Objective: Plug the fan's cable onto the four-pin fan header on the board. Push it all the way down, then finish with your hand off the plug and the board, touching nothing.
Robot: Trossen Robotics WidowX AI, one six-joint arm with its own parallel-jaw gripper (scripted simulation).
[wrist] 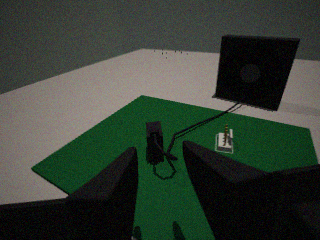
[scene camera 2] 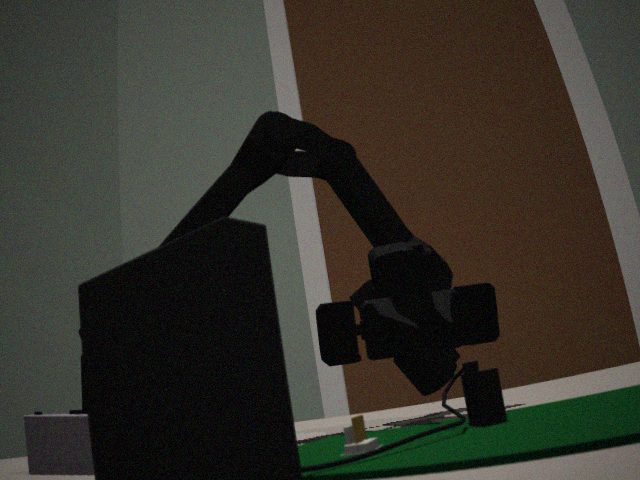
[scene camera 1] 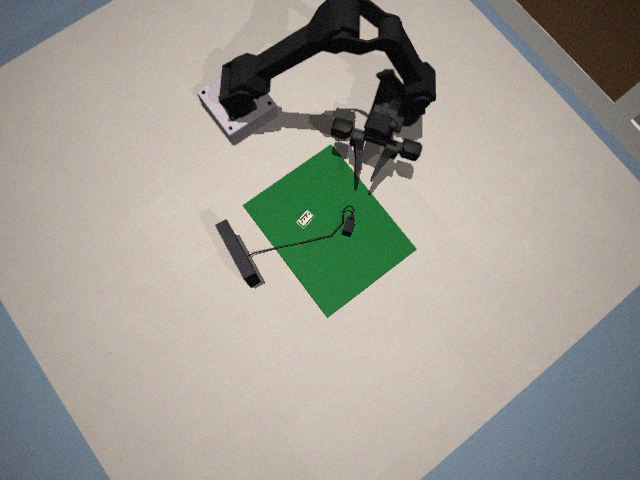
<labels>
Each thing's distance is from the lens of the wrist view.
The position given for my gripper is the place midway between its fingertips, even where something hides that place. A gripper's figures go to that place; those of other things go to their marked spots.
my gripper [wrist: 159, 150]: 0.11 m
fan [wrist: 257, 67]: 0.36 m
green board [wrist: 165, 195]: 0.19 m
The marked spots on the fan and the green board are 0.27 m apart.
</labels>
